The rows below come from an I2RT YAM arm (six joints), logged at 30 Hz.
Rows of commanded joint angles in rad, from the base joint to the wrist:
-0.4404 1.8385 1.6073 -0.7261 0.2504 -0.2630
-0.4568 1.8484 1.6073 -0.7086 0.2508 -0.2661
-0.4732 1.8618 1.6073 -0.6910 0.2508 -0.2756
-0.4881 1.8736 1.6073 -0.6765 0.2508 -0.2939
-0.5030 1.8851 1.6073 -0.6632 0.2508 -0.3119
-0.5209 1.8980 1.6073 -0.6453 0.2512 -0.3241
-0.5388 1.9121 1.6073 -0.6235 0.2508 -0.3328
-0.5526 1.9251 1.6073 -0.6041 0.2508 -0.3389
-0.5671 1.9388 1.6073 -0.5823 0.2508 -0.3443
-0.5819 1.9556 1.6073 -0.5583 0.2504 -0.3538
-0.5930 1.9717 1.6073 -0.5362 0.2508 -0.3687
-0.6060 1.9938 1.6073 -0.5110 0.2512 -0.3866
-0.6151 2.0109 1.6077 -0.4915 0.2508 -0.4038
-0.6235 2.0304 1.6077 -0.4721 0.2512 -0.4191
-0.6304 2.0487 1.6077 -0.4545 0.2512 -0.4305
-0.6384 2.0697 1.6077 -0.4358 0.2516 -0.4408
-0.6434 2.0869 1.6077 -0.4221 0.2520 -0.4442
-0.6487 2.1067 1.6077 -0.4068 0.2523 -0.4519
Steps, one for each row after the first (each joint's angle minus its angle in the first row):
-0.0164 0.0099 0.0000 0.0175 0.0004 -0.0031
-0.0328 0.0233 0.0000 0.0351 0.0004 -0.0126
-0.0477 0.0351 0.0000 0.0496 0.0004 -0.0309
-0.0626 0.0466 0.0000 0.0629 0.0004 -0.0489
-0.0805 0.0595 0.0000 0.0808 0.0008 -0.0611
-0.0984 0.0736 0.0000 0.1026 0.0004 -0.0698
-0.1122 0.0866 0.0000 0.1220 0.0004 -0.0759
-0.1267 0.1003 0.0000 0.1438 0.0004 -0.0813
-0.1415 0.1171 0.0000 0.1678 0.0000 -0.0908
-0.1526 0.1332 0.0000 0.1899 0.0004 -0.1057
-0.1656 0.1553 0.0000 0.2151 0.0008 -0.1236
-0.1747 0.1724 0.0004 0.2346 0.0004 -0.1408
-0.1831 0.1919 0.0004 0.2540 0.0008 -0.1561
-0.1900 0.2102 0.0004 0.2716 0.0008 -0.1675
-0.1980 0.2312 0.0004 0.2903 0.0012 -0.1778
-0.2030 0.2484 0.0004 0.3040 0.0016 -0.1812
-0.2083 0.2682 0.0004 0.3193 0.0019 -0.1889

